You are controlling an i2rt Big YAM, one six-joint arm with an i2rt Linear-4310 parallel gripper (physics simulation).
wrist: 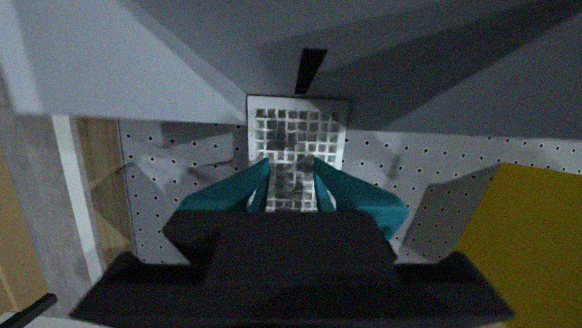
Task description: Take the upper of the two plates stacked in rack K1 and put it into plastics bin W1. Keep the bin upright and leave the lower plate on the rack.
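Frame: origin at the arm's base, x up, y back, z right, level; centimetres.
Seen in the pictures: gripper, fingertip midpoint: (291, 163).
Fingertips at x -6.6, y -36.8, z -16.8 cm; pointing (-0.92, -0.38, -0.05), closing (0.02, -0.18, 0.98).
Offsets run from my fingertips to a thing's middle. "spot": to the spot under its first point. Level surfaces: height alone.
A white plate with a grid of square wells @[spot: dx -0.4, dy -2.8, dz +0.1 cm] (298, 131) shows in the middle of the wrist view, against the foot of a large grey sloped body. My gripper (291, 163), with teal fingers, is partly open with nothing held between its fingers. Its fingertips overlap the near part of the plate in the view, and their gap looks narrower than the plate. The fingers and the black gripper body hide the plate's near end. A second plate below it cannot be made out. I cannot tell which parts belong to rack K1, and bin W1 cannot be identified.
The grey sloped body @[dx +2.7, dy +1.8, dz +0.6 cm] (200, 55) with a dark slot @[dx +3.7, dy -5.5, dz -0.3 cm] (308, 70) fills the top. A perforated grey board @[dx -5.0 cm] (165, 200) lies beneath. A yellow block or panel @[spot: dx +0.2, dy +4.0, dz +26.3 cm] (530, 240) is at the right. A pale strip (75, 190) and wooden surface run along the left.
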